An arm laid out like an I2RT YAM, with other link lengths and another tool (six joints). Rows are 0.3 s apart.
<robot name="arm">
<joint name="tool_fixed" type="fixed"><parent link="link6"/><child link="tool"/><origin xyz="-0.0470 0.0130 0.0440" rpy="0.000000 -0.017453 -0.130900"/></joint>
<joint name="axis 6" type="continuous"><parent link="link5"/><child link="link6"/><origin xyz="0.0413 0.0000 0.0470" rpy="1.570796 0.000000 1.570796"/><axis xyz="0 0 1"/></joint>
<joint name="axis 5" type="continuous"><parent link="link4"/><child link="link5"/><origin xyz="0.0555 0.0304 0.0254" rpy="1.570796 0.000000 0.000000"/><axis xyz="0 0 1"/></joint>
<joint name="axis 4" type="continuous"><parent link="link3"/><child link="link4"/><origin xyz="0.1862 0.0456 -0.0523" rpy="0.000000 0.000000 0.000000"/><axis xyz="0 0 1"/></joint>
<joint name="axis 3" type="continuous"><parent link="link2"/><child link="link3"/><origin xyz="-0.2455 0.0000 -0.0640" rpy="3.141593 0.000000 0.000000"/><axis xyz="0 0 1"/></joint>
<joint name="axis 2" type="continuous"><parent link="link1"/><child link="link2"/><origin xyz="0.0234 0.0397 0.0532" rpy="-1.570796 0.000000 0.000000"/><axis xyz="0 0 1"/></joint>
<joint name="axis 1" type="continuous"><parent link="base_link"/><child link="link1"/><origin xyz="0.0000 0.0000 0.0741" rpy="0.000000 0.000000 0.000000"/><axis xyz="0 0 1"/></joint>
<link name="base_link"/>
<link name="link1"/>
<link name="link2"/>
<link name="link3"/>
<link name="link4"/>
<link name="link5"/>
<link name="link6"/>
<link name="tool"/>
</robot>
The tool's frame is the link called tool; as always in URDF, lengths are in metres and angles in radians. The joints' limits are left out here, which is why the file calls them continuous.
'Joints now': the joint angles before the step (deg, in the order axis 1, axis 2, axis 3, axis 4, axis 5, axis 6). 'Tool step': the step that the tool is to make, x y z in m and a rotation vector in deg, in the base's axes. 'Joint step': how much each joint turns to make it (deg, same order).
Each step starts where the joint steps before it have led.
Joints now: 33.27, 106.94, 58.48, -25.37, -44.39, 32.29
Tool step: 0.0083, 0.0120, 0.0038, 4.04, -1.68, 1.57
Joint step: 0.86, 2.45, 3.05, 3.13, -2.53, 0.12
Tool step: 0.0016, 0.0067, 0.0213, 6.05, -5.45, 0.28
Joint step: 0.85, -2.94, 0.53, 5.89, -1.48, 1.94
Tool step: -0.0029, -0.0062, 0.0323, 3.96, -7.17, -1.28
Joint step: -0.59, -6.78, 0.27, 1.24, 1.07, 0.19
